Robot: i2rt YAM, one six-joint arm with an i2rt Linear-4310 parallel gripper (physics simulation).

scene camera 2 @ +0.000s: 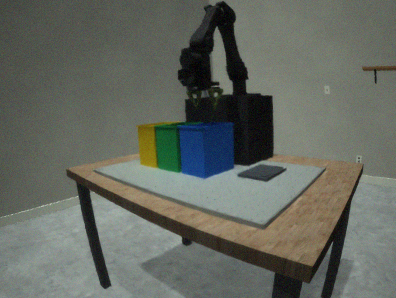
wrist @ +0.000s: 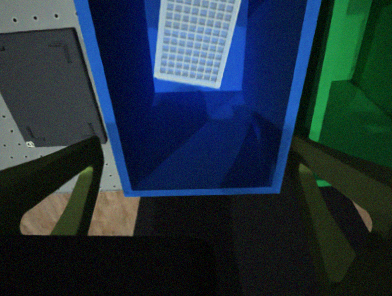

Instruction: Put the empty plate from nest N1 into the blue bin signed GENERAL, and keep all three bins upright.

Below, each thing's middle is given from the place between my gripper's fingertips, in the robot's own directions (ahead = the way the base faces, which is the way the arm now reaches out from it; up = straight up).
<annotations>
Now: hand 150 mm above the blue bin (scene camera 2: 207, 149) and 10 mm past it. Round my hand: green bin (scene camera 2: 167, 136) (150 mm below, 140 mm to the right); then yellow bin (scene camera 2: 146, 133) (270 mm to the right, 150 mm below, 10 mm ahead).
</annotations>
